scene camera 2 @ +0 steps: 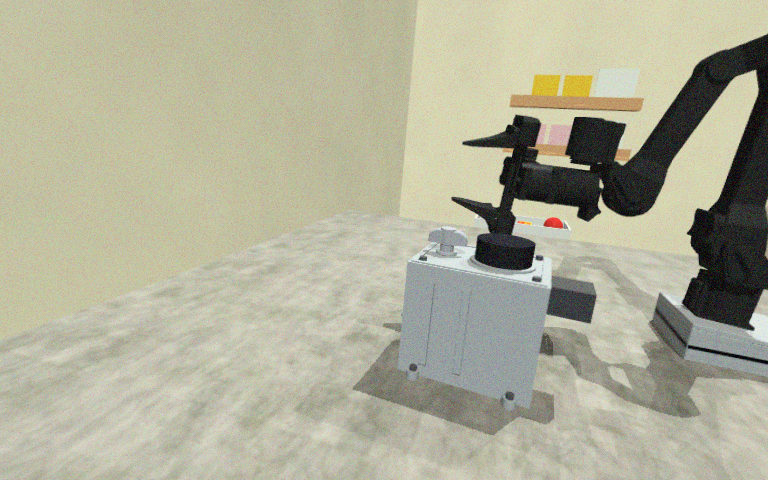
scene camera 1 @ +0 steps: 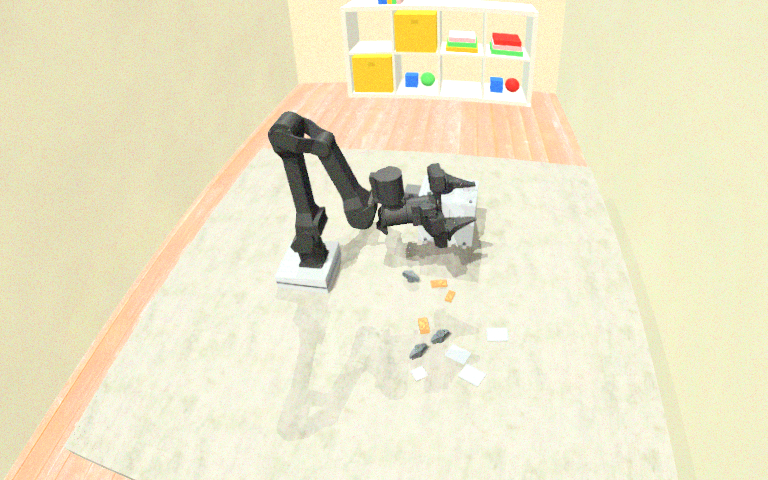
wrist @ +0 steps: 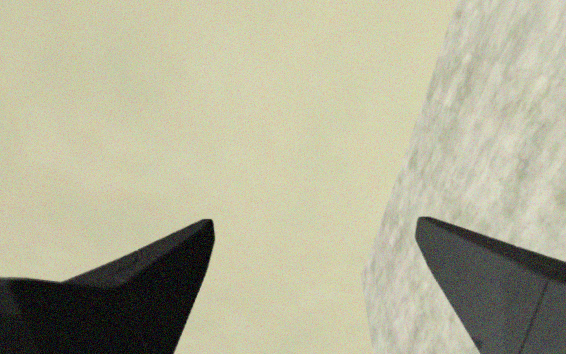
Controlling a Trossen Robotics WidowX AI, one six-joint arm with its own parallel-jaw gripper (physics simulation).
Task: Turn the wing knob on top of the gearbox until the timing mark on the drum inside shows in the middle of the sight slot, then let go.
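Places are measured from the arm's base along level axes (x ahead, y left, z up), in centimetres.
Pixels of known places: gripper, between the fingertips: [scene camera 2: 456, 171] [scene camera 1: 475, 201] [wrist: 314, 228]; arm's base, origin of its link: [scene camera 2: 715, 315] [scene camera 1: 314, 259].
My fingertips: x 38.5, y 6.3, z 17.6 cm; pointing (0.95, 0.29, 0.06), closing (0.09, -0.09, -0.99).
Ahead of a thing's pixels: the offset from my fingertips to its top centre. "pt": to the spot under its first point. Level surfaces: height alone.
The pale grey gearbox @[dx -9.6, dy +16.6, dz -5.2 cm] [scene camera 1: 462, 210] [scene camera 2: 492, 339] stands upright on the mat. Its light grey wing knob @[dx -2.9, dy +16.4, dz -5.6 cm] [scene camera 2: 447, 236] shows on the left of the top in scene camera 2, beside a round black cap @[pt dx -9.9, dy +19.8, dz -6.5 cm] [scene camera 2: 505, 251]. A dark block @[pt dx -17.2, dy +19.0, dz -10.9 cm] [scene camera 2: 572, 300] sticks out of its right side. My gripper [scene camera 1: 474, 202] [scene camera 2: 458, 170] [wrist: 314, 228] is open and empty. It points roughly level, one finger above the other, with the lower finger a little above the knob's height in scene camera 2. The wrist view shows wall and mat, without the knob. I cannot make out the sight slot, drum or timing mark.
Orange pieces @[dx -7.0, dy -5.1, dz -21.8 cm] [scene camera 1: 438, 283], dark grey pieces @[dx -14.2, dy -4.8, dz -19.6 cm] [scene camera 1: 410, 276] and white tiles @[dx +3.9, dy -30.2, dz -22.1 cm] [scene camera 1: 471, 374] lie on the mat @[dz -22.4 cm] [scene camera 1: 543, 316] in front of the gearbox. The arm's white base [scene camera 1: 300, 273] is to its left. A low white tray with a red ball [scene camera 2: 553, 223] sits behind in scene camera 2.
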